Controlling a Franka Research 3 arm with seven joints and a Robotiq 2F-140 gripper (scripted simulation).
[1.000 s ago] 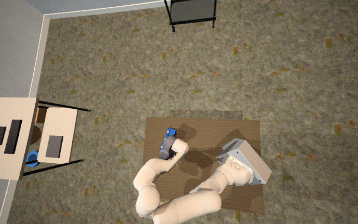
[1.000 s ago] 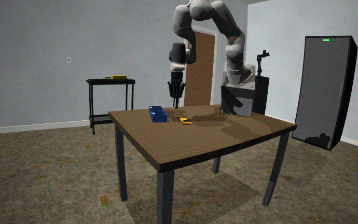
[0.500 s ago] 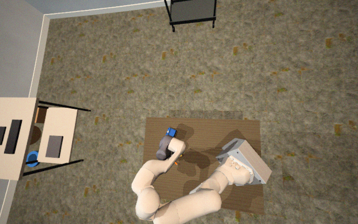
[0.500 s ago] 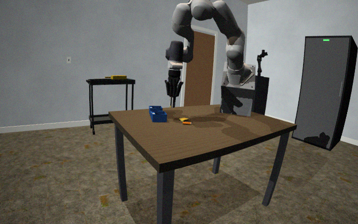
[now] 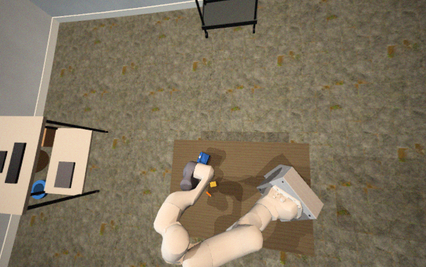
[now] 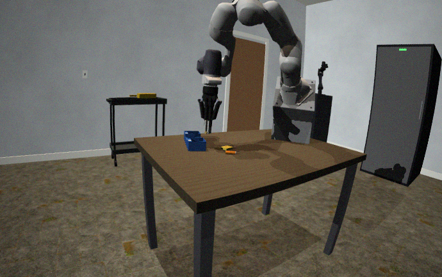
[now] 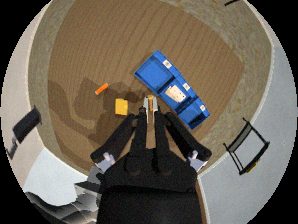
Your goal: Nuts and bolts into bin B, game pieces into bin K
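Right now my hand is 8 cm above the pale beige piece, 6 cm short of it and 5 cm to the left of it. Also, from my hand: yellow block: 10 cm below, 10 cm behind, 4 cm to the left; orange piece: 12 cm to the left, 10 cm below, 9 cm behind; thin tan bolt: 3 cm below.
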